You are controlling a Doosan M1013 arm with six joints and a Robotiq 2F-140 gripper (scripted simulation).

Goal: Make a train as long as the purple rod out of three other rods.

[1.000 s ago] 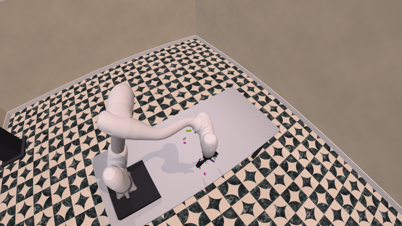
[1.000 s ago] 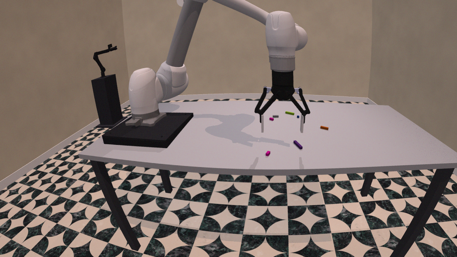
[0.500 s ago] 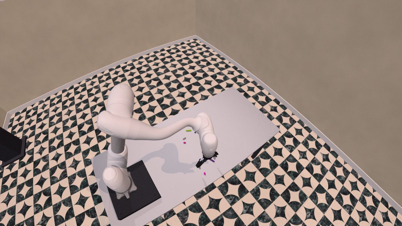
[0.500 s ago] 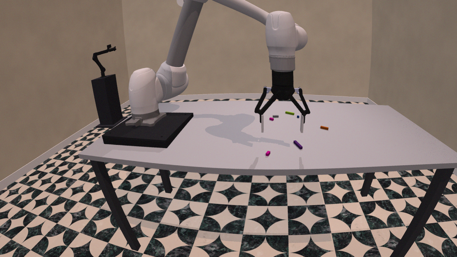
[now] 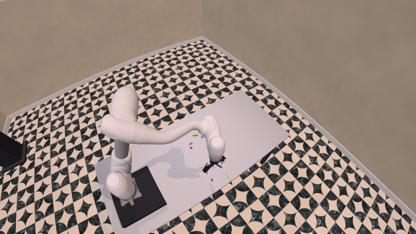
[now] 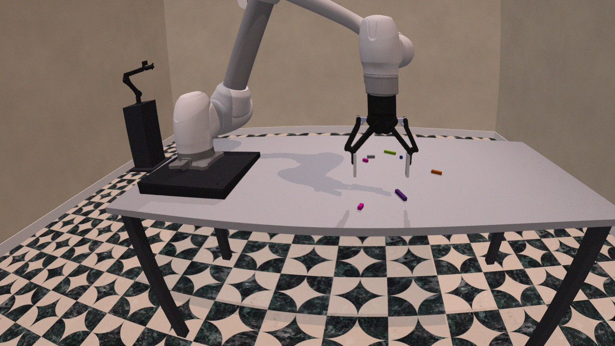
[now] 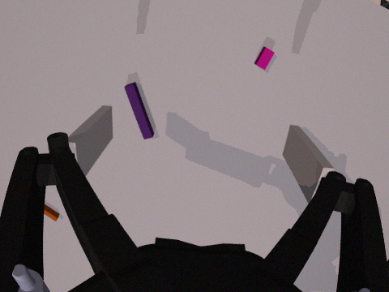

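Now: hand 10 cm short of the small blue rod, 33 cm to the right of it and 8 cm above it. From my hand the other things lie so: grey rod 2 cm behind, 33 cm to the left, 8 cm below; purple rod 6 cm ahead, 1 cm to the left, 8 cm below; orange rod 22 cm ahead, 18 cm to the left, 8 cm below.
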